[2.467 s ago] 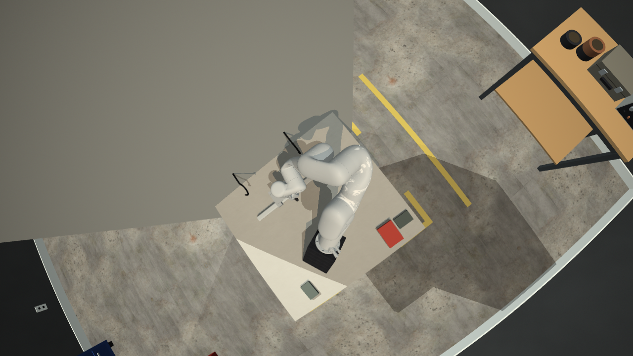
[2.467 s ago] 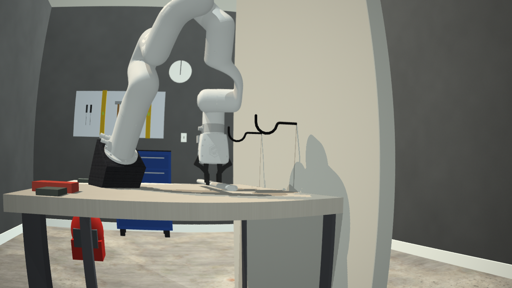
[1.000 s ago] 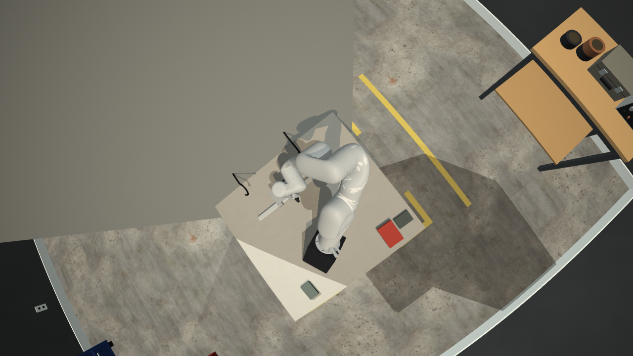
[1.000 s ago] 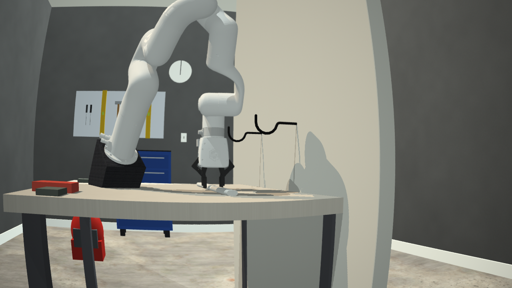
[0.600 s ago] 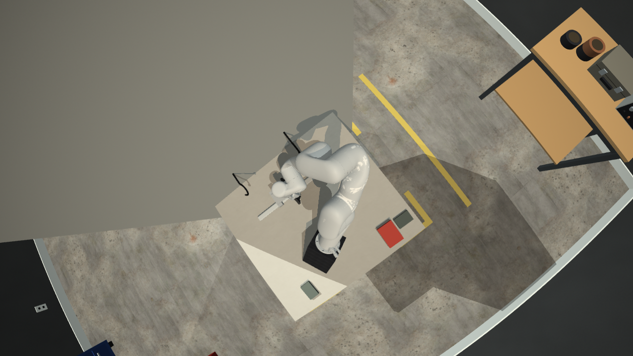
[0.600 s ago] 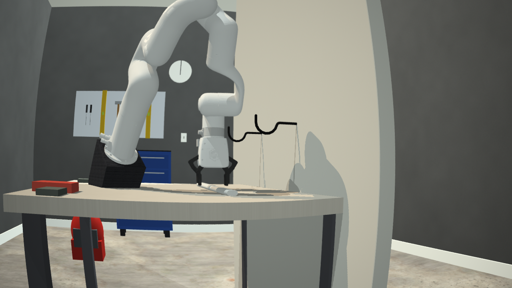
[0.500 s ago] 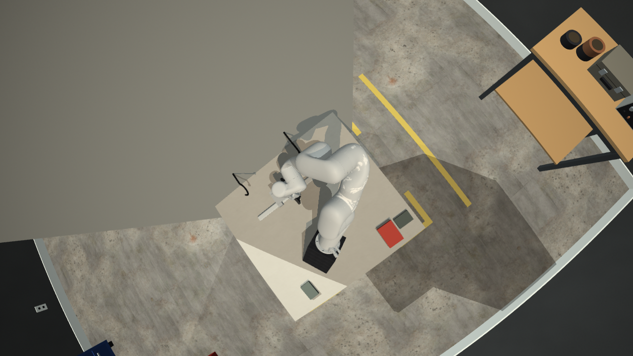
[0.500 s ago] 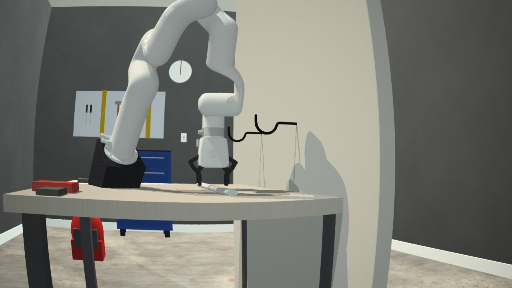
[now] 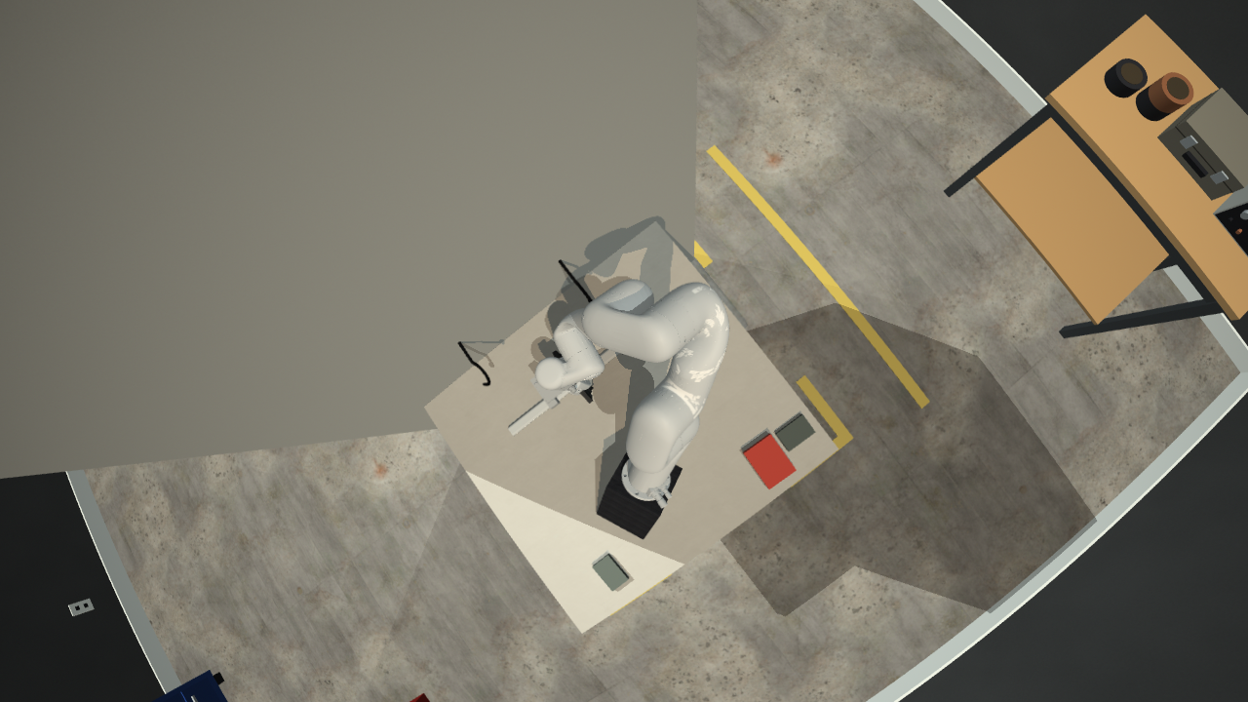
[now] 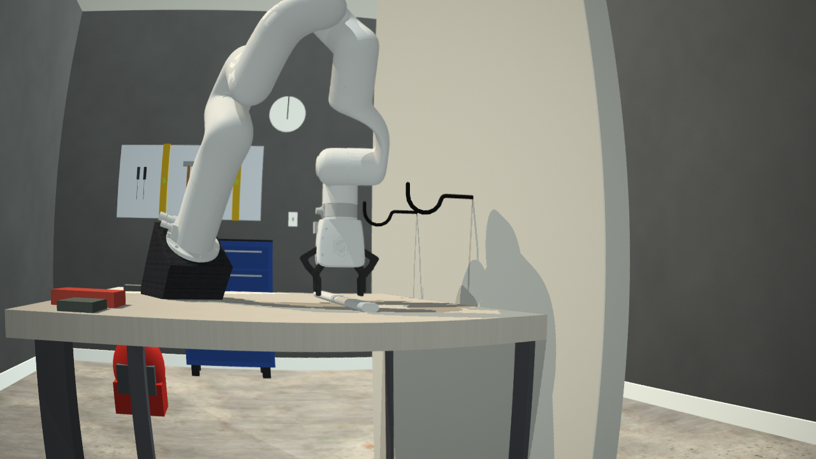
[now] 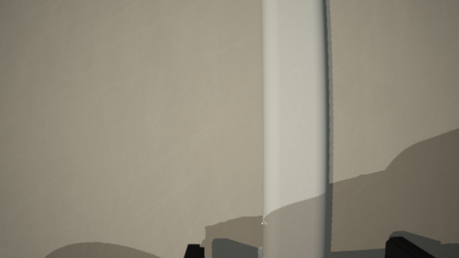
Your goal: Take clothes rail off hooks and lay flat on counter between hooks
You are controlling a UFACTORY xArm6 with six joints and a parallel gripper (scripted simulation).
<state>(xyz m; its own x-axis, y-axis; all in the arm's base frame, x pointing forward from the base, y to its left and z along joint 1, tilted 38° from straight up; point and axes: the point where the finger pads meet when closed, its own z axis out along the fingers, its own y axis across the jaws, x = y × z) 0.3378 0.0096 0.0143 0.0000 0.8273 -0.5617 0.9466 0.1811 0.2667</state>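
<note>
The clothes rail lies 2 cm below my hand. The rest, counted from my hand: red block (50 cm behind, 28 cm to the right, 1 cm below); then wall (40 cm above, 26 cm ahead).
</note>
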